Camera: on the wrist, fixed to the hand. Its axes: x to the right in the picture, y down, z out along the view.
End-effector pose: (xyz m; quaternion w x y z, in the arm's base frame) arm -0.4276 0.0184 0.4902 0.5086 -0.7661 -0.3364 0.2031
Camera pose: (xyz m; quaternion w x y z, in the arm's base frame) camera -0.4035 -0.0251 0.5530 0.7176 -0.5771 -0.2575 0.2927
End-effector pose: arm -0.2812 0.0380 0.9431 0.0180 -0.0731 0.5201 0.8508
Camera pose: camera -0.2571 -0.0047 0.8798 0.0375 -0.0671 0.7531 0.6534
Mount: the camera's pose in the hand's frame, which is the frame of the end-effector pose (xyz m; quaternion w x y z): -0.0128 -0.0389 -0.0688 0.9532 0.3025 0.0034 0.0000
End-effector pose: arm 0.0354 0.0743 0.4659 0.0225 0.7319 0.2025 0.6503
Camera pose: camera -0.0420 0.0899 0.4529 0.2006 -0.7022 -0.3898 -0.5610
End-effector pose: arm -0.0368 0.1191 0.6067 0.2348 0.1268 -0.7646 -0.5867
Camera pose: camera 0.0059 0.0566 0.5806 0.1880 0.1939 -0.9054 -0.3275
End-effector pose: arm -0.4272 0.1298 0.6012 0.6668 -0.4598 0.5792 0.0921
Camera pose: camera -0.4530 0.0637 0.6383 0.7727 -0.2369 0.5822 -0.0890
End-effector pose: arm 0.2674 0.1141 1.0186 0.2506 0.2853 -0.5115 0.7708
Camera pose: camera 0.2903 0.1906 1.0132 0.1543 0.3451 -0.2535 0.8904
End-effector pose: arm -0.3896 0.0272 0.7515 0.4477 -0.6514 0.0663 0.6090
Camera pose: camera -0.3177 -0.0014 0.7722 0.6235 -0.4875 0.2489 0.5582
